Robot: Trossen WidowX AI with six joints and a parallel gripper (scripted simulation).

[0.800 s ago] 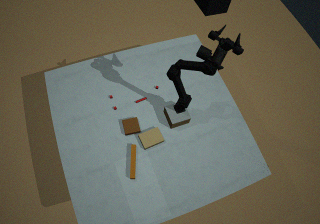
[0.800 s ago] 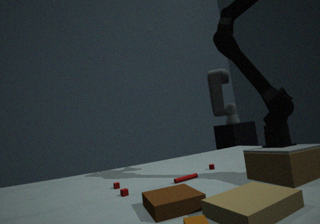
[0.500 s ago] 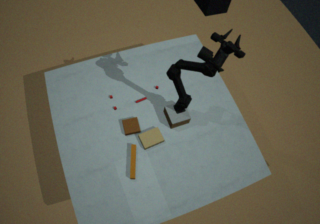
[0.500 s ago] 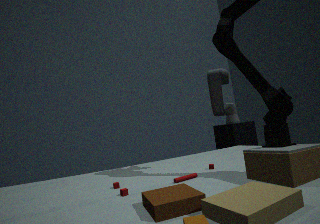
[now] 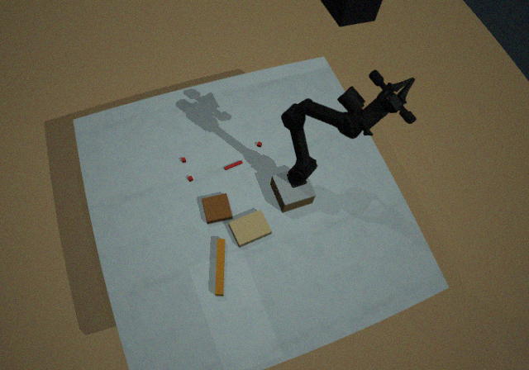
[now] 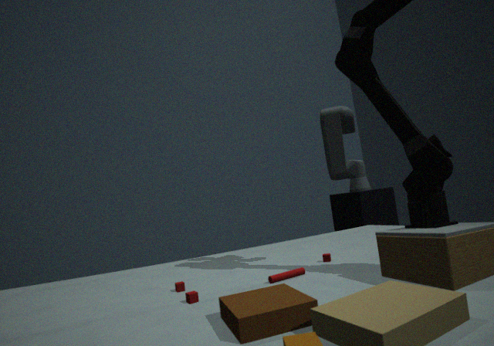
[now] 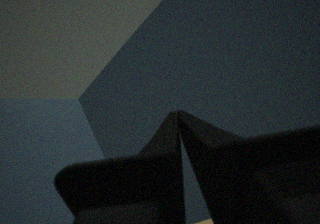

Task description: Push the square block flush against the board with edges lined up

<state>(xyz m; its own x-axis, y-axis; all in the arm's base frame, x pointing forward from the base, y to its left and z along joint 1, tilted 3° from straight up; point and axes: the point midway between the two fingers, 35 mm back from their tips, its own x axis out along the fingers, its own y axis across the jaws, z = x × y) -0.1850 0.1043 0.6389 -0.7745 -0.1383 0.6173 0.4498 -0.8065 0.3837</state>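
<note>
My gripper tip is 71 cm above the dark brown square block, 57 cm short of it and 10 cm to the left of it. Round my gripper tip: orange bar: 71 cm below, 64 cm ahead, 14 cm to the left; tan block: 71 cm below, 48 cm ahead, 3 cm to the left; red rod: 72 cm below, 44 cm ahead, 26 cm to the right.
</note>
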